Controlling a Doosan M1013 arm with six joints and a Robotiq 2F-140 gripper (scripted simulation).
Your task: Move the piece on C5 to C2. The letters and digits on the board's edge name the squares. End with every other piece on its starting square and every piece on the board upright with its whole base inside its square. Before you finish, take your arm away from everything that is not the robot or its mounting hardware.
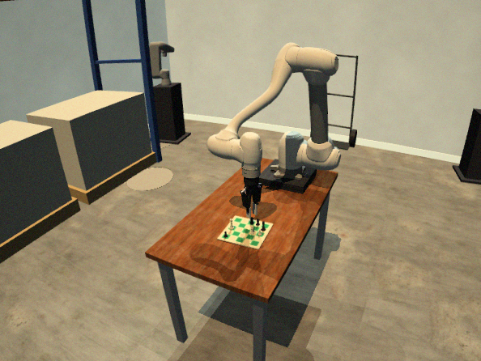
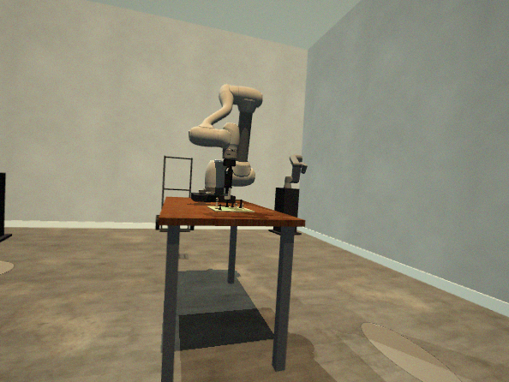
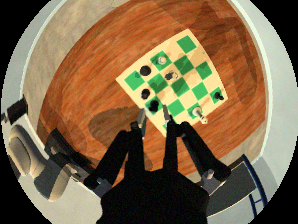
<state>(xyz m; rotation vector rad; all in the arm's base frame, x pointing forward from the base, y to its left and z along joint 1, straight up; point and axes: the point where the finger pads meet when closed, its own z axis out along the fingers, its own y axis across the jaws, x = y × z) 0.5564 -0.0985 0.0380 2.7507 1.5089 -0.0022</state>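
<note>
The black piece is 60 mm below my hand. The rest, counted from my hand: white piece 90 mm to the right, 70 mm ahead, 50 mm below; then chessboard 80 mm below, 70 mm ahead, 10 mm to the right.
</note>
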